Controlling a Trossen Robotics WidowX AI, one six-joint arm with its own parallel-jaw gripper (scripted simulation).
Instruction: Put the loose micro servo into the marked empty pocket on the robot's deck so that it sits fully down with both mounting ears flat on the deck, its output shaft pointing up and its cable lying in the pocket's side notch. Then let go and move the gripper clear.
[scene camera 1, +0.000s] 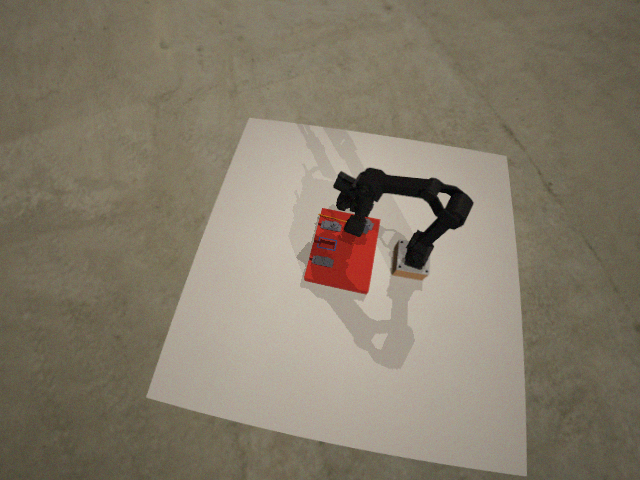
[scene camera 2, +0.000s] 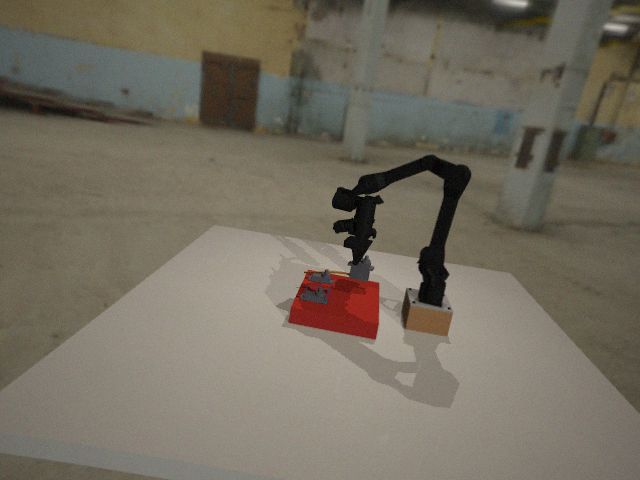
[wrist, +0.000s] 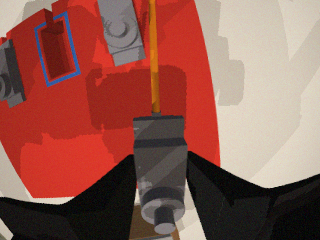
In view: my gripper (scene camera 2: 356, 263).
My gripper is seen too in scene camera 1 (scene camera 1: 359, 221) and in the wrist view (wrist: 160, 159).
